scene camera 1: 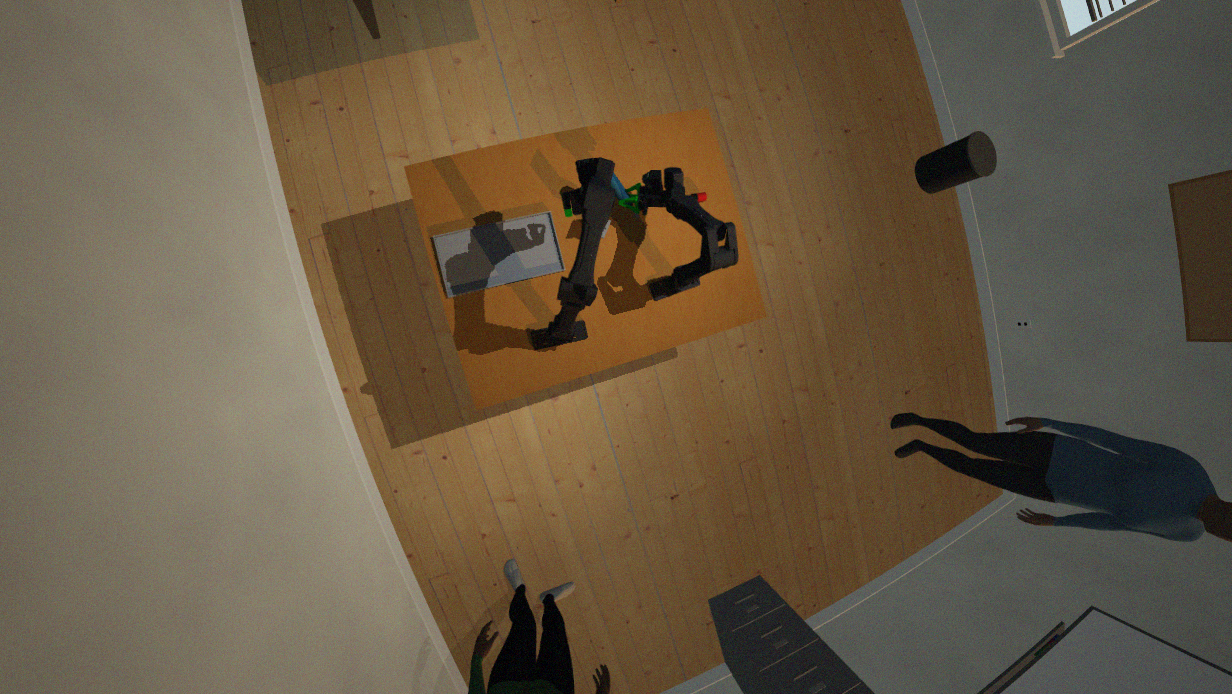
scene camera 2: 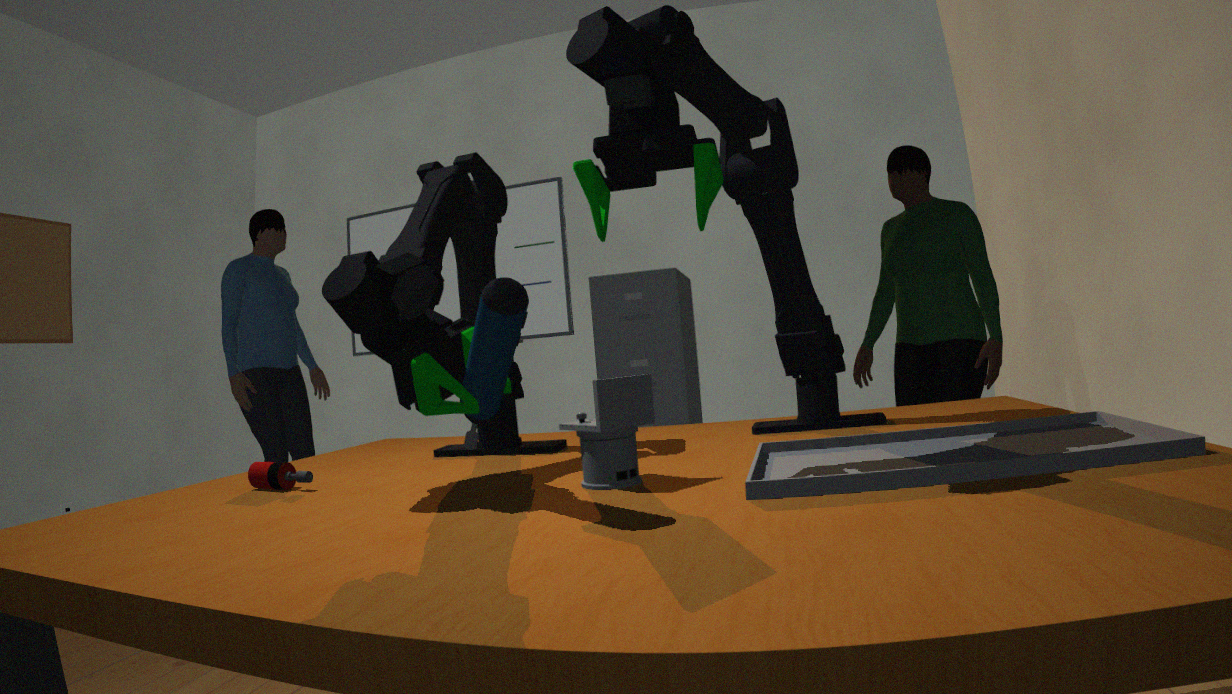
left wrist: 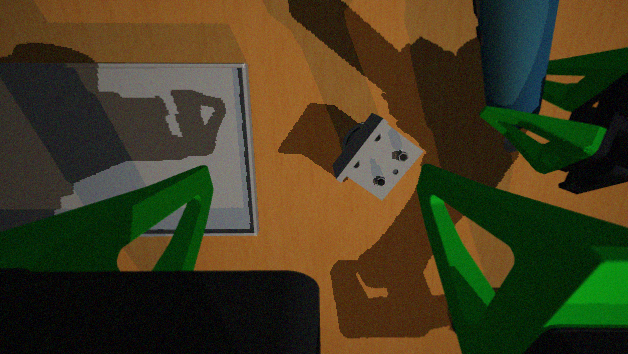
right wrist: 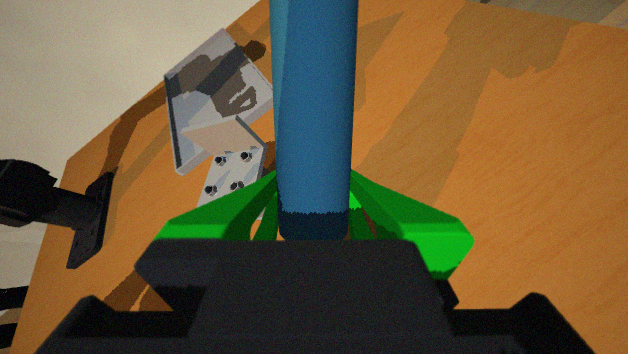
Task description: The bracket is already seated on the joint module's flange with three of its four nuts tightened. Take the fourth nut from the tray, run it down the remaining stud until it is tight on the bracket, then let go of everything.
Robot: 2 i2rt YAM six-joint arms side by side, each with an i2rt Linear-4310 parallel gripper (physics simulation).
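Seen in the pictures: left gripper, fingertip midpoint: [scene camera 2: 650,233] [left wrist: 314,176]; right gripper, fingertip midpoint: [scene camera 1: 619,198] [scene camera 2: 494,397] [left wrist: 491,89] [right wrist: 313,176]; left arm's base, origin of the base link: [scene camera 1: 559,334] [scene camera 2: 819,426] [right wrist: 96,215]; right arm's base, origin of the base link: [scene camera 1: 674,284] [scene camera 2: 499,451].
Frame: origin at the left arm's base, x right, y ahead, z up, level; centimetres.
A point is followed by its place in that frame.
The bracket [scene camera 2: 623,400] {x 18.5, y 37.3, z 8.7 cm} [left wrist: 370,155] {x 20.4, y 35.4, z 6.6 cm} [right wrist: 230,172] {x 20.9, y 35.1, z 6.6 cm} sits on the grey joint module [scene camera 2: 608,456] {x 20.3, y 37.8, z 3.3 cm}. In the right wrist view all four corners of its flat plate show a dark nut or stud end; how tight each sits cannot be told. No loose nut can be made out in the grey tray [scene camera 2: 1194,445] {x -34.7, y 42.9, z 0.9 cm} [left wrist: 252,150] {x 6.6, y 34.3, z 1.2 cm} [right wrist: 172,125] {x -7.9, y 22.3, z 1.2 cm}. My left gripper [scene camera 2: 652,232] {x 14.0, y 38.6, z 24.4 cm} [left wrist: 314,176] {x 14.0, y 38.6, z 24.4 cm} is open and empty, high above the bracket. My right gripper [scene camera 2: 489,396] {x 29.8, y 42.6, z 10.1 cm} [right wrist: 313,176] {x 29.8, y 42.6, z 10.1 cm} is shut on a blue cylindrical tool [scene camera 2: 498,344] {x 25.7, y 48.6, z 15.0 cm} [left wrist: 517,55] {x 27.0, y 44.8, z 16.7 cm} [right wrist: 315,125] {x 30.7, y 44.2, z 14.6 cm}, tilted, above the table and beside the bracket, not touching it.
A red and black cylinder with a grey shaft [scene camera 2: 271,475] {x 62.2, y 43.3, z 2.0 cm} lies on the table at the left in scene camera 2. The tray lies on the other side of the bracket. The left arm's base [right wrist: 95,220] {x 3.2, y 2.2, z 1.0 cm} shows in the right wrist view. Two people stand beyond the table.
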